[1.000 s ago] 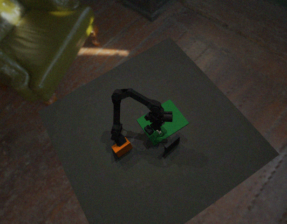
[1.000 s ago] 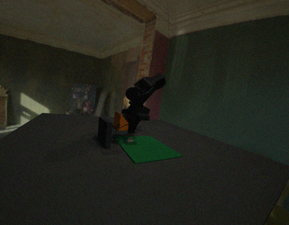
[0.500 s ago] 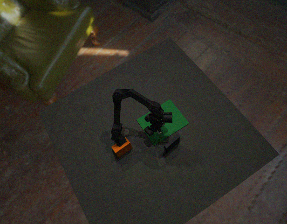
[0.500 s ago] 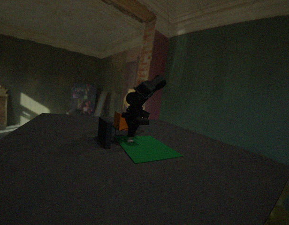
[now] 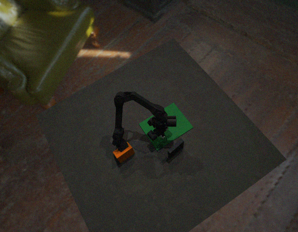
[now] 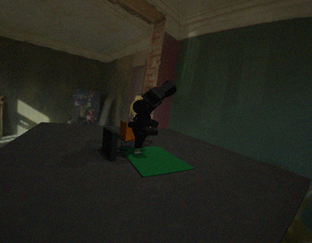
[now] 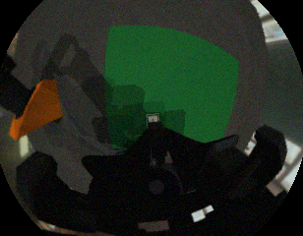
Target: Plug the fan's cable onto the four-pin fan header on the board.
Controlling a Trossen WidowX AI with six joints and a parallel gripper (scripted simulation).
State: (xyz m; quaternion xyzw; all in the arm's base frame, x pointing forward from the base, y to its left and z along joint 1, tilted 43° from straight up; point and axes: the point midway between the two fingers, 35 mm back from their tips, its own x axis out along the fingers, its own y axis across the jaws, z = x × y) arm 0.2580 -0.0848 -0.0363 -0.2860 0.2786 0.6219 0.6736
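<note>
Right now my gripper tip is 10 mm to the left of the dark fan plug and 10 mm below it. The rest, counted from my gripper tip: white four-pin header (40 mm below, 10 mm to the right); then black fan (140 mm to the right, 20 mm above, 10 mm behind); then green board (70 mm ahead, 60 mm below, 40 mm to the left).
</note>
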